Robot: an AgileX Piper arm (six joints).
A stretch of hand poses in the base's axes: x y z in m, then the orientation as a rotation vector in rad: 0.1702, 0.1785, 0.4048, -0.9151, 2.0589, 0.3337; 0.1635, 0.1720, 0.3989, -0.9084, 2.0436, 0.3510; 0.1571, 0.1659, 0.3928, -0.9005, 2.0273, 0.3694; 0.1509, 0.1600, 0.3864, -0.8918, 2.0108, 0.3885; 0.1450, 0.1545, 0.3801, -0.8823, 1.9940, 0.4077; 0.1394, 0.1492, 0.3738, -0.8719, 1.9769, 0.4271; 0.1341, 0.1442, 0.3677, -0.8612, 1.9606, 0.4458; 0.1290, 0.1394, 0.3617, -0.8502, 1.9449, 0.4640; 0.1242, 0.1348, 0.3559, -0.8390, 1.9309, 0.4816; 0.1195, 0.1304, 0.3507, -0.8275, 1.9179, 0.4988; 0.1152, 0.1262, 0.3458, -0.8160, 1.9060, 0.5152; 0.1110, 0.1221, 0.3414, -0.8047, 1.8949, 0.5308; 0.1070, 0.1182, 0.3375, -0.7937, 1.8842, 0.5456; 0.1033, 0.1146, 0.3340, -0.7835, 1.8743, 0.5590; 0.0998, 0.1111, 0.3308, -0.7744, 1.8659, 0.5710; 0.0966, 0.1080, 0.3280, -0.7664, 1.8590, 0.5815; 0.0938, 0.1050, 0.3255, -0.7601, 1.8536, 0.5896; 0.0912, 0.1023, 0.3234, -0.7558, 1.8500, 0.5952; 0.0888, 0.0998, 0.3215, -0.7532, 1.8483, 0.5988; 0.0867, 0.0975, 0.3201, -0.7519, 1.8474, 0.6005; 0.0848, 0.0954, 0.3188, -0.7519, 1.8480, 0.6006
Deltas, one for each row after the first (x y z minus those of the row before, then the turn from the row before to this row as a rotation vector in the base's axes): -0.0067, -0.0065, -0.0059, 0.0189, -0.0077, 0.0045; -0.0064, -0.0061, -0.0061, 0.0205, -0.0082, 0.0043; -0.0062, -0.0059, -0.0064, 0.0214, -0.0080, 0.0041; -0.0059, -0.0055, -0.0063, 0.0220, -0.0082, 0.0037; -0.0056, -0.0053, -0.0063, 0.0227, -0.0083, 0.0033; -0.0053, -0.0050, -0.0061, 0.0222, -0.0077, 0.0027; -0.0051, -0.0048, -0.0060, 0.0218, -0.0072, 0.0023; -0.0048, -0.0046, -0.0058, 0.0210, -0.0059, 0.0017; -0.0047, -0.0044, -0.0052, 0.0205, -0.0050, 0.0012; -0.0043, -0.0042, -0.0049, 0.0197, -0.0042, 0.0007; -0.0042, -0.0041, -0.0044, 0.0188, -0.0037, 0.0005; -0.0040, -0.0039, -0.0039, 0.0181, -0.0036, 0.0003; -0.0037, -0.0036, -0.0035, 0.0166, -0.0033, 0.0002; -0.0035, -0.0035, -0.0032, 0.0147, -0.0025, 0.0001; -0.0032, -0.0031, -0.0028, 0.0127, -0.0017, 0.0001; -0.0028, -0.0030, -0.0025, 0.0099, -0.0014, 0.0000; -0.0026, -0.0027, -0.0021, 0.0068, -0.0008, 0.0000; -0.0024, -0.0025, -0.0019, 0.0040, 0.0000, 0.0001; -0.0021, -0.0023, -0.0014, 0.0020, -0.0001, 0.0000; -0.0019, -0.0021, -0.0013, -0.0002, 0.0006, 0.0000
